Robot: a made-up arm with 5 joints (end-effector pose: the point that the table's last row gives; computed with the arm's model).
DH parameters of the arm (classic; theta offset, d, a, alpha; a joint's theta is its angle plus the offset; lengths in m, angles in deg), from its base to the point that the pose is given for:
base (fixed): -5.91 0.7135 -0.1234 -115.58
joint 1: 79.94 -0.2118 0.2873 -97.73
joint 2: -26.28 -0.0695 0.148 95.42
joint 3: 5.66 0.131 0.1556 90
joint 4: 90 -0.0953 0.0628 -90
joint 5: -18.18 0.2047 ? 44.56
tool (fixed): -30.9 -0.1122 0 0
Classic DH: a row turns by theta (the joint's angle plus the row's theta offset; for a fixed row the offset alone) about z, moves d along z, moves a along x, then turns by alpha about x.
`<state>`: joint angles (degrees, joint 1 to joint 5).
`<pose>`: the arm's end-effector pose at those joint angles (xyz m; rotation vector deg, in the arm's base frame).
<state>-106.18 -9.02 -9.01 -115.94 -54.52</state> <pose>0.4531 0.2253 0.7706 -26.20 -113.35 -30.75</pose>
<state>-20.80 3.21 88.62 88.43 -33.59</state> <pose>0.0196 -0.2757 0.6122 115.20 55.60 -49.27</pose>
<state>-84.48 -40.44 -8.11 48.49 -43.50</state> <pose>0.0954 -0.0848 0.6630 71.57 14.13 108.86</pose>
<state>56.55 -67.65 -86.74 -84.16 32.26</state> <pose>-0.0059 0.0596 0.5207 22.86 59.80 -36.43</pose>
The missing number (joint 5, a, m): -0.023
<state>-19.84 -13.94 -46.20 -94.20 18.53</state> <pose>0.1310 0.0598 0.2703 -43.46 11.17 -7.24</pose>
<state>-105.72 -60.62 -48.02 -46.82 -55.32</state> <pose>-0.1300 0.1984 0.6797 64.93 -70.94 67.28</pose>
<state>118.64 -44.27 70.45 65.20 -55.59</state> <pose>-0.3624 -0.1095 0.8044 -53.98 -24.73 85.67</pose>
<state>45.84 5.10 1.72 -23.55 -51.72</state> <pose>-0.4268 0.0714 0.4264 13.34 56.46 -38.49</pose>
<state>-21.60 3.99 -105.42 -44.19 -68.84</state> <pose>0.2861 0.0497 0.4349 34.04 -117.92 -4.65</pose>
